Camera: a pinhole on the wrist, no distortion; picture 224 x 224 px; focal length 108.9 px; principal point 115.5 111.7 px. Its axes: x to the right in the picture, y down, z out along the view. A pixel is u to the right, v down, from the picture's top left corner.
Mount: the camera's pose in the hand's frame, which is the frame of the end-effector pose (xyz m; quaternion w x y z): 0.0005 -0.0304 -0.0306 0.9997 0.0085 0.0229 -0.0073
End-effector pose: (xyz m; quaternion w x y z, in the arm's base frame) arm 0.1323 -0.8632 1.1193 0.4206 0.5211 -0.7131 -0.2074
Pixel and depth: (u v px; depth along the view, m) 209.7 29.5 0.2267
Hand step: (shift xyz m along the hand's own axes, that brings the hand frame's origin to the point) 0.2042 -0.2082 0.1840
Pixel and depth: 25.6 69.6 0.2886
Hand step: -0.2260 -0.1436 0.2667
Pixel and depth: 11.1 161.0 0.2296
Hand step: -0.2073 0.0727 0.2106
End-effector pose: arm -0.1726 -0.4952 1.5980 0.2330 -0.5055 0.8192 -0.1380
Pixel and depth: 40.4 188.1 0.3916
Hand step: -0.2472 0.2413 0.3775
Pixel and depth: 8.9 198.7 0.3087
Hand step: -0.2835 0.2151 0.2957
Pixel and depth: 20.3 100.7 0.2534
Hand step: -0.2096 -0.0572 0.2322
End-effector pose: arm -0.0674 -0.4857 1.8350 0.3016 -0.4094 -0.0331 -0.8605
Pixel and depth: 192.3 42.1 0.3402
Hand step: 0.2524 -0.2571 0.2946
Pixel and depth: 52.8 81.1 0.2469
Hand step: -0.1313 -0.1020 0.2214
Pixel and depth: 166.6 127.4 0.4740
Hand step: 0.2453 0.0265 0.4338
